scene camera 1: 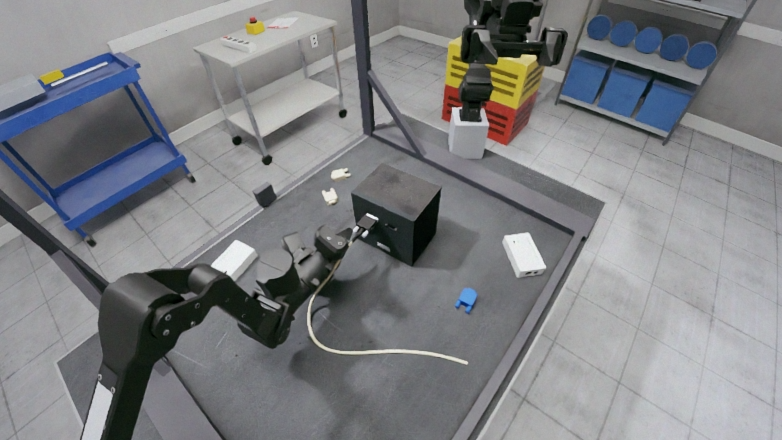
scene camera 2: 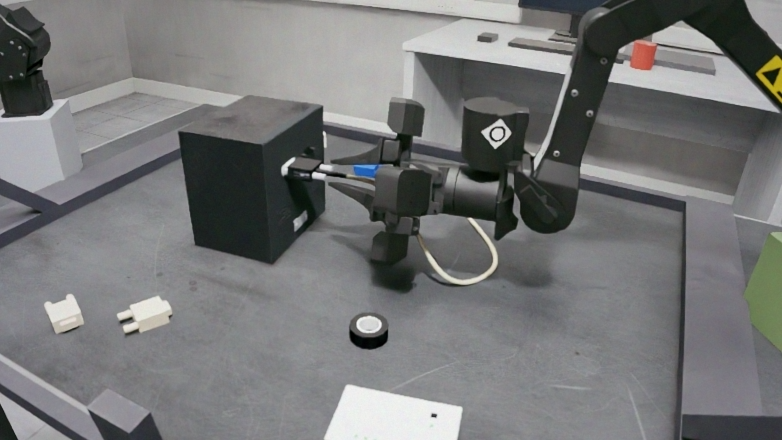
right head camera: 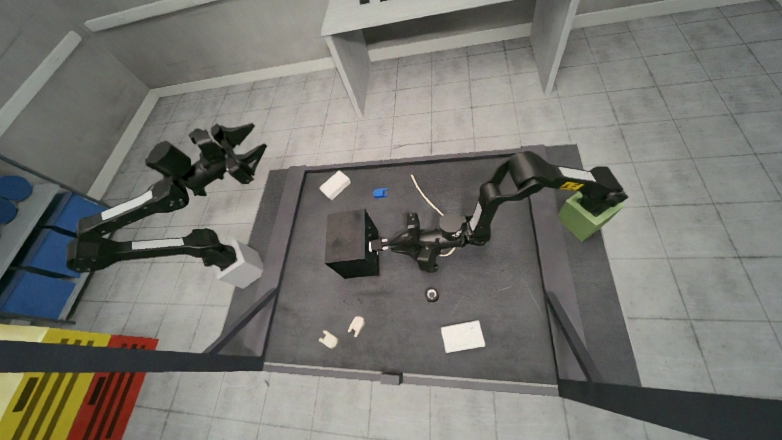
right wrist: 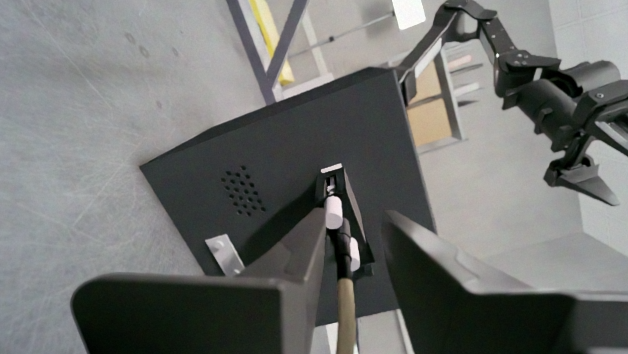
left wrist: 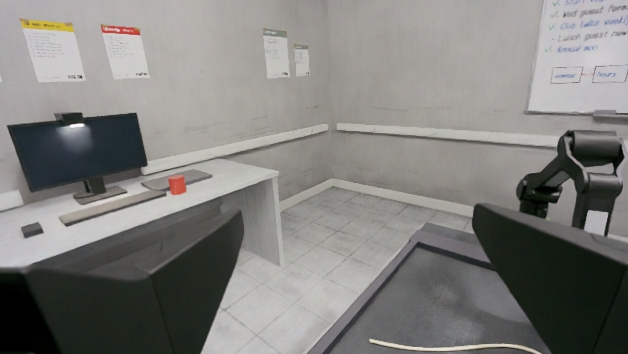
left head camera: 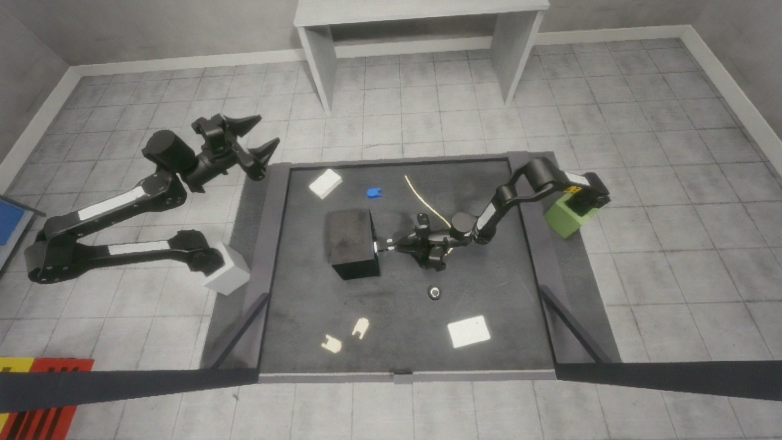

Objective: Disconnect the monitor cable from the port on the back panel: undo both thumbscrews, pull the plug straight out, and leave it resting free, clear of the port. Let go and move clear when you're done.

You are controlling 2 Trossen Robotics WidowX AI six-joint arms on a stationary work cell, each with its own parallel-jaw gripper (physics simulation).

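Places are measured from the left arm's base along level axes (x ahead, y left, z up), in metres.
Where they show: left gripper, fingertip midpoint: (scene camera 1: 524,62) (right head camera: 259,134) (left wrist: 356,217) (left head camera: 270,127); right gripper, fingertip midpoint: (scene camera 1: 349,231) (scene camera 2: 330,172) (right head camera: 389,247) (right wrist: 353,219) (left head camera: 396,247); left arm's base at its link origin: (scene camera 1: 470,116) (scene camera 2: 28,110) (right head camera: 227,258) (left head camera: 212,262); right arm's base at its link origin: (right head camera: 595,202) (left head camera: 579,204).
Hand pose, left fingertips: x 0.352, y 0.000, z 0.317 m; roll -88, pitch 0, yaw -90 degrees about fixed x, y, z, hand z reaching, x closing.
Things, the pixels of their top centre, and the offset from my left fingertips. "pt": a spot on its surface instead.
- black box at its top centre: (scene camera 2: 256,117) (scene camera 1: 395,190) (left head camera: 352,235) (right head camera: 346,235) 0.022 m ahead, 0.215 m right, 0.277 m down
- cable's dark plug at a spot on its surface: (scene camera 2: 303,168) (scene camera 1: 360,221) pt 0.076 m ahead, 0.291 m right, 0.319 m down
- blue connector at its top centre: (scene camera 2: 370,164) (scene camera 1: 467,298) (left head camera: 374,191) (right head camera: 379,192) 0.200 m ahead, 0.055 m right, 0.424 m down
- white box at its top centre: (right wrist: 352,338) (scene camera 1: 525,250) (left head camera: 324,181) (right head camera: 333,182) 0.081 m ahead, 0.094 m left, 0.410 m down
- tape roll at its top centre: (scene camera 2: 368,324) (right head camera: 431,294) (left head camera: 435,292) 0.128 m ahead, 0.467 m right, 0.424 m down
- white flat box at its top centre: (scene camera 2: 395,421) (scene camera 1: 229,259) (right head camera: 462,336) (left head camera: 468,331) 0.125 m ahead, 0.611 m right, 0.410 m down
A black box (left head camera: 349,235) (right head camera: 345,235) (scene camera 1: 396,191) (scene camera 2: 224,186) (right wrist: 370,125) stands on the table. The cable's dark plug (scene camera 1: 366,221) (scene camera 2: 303,168) sits against its panel, at the port. Two white thumbscrews (right wrist: 333,212) stick out from the plug's rear. The cream cable (left head camera: 423,202) (scene camera 1: 382,351) (scene camera 2: 464,281) (right wrist: 345,310) runs back between the right fingers and curves over the table. My right gripper (scene camera 2: 331,173) (right wrist: 353,219) is partly open, just behind the plug, rolled relative to it, its fingertips apart from the thumbscrews. My left gripper (left head camera: 269,128) (right head camera: 259,136) (left wrist: 356,217) is wide open, beyond the table's far left corner.
A blue connector (left head camera: 374,192) (scene camera 1: 466,299) and a white box (left head camera: 325,183) (scene camera 1: 523,254) lie behind the black box. Two cream connectors (left head camera: 331,343) (left head camera: 360,327), a tape roll (left head camera: 434,292) (scene camera 2: 369,330) and a white flat box (left head camera: 469,331) lie nearer the front edge.
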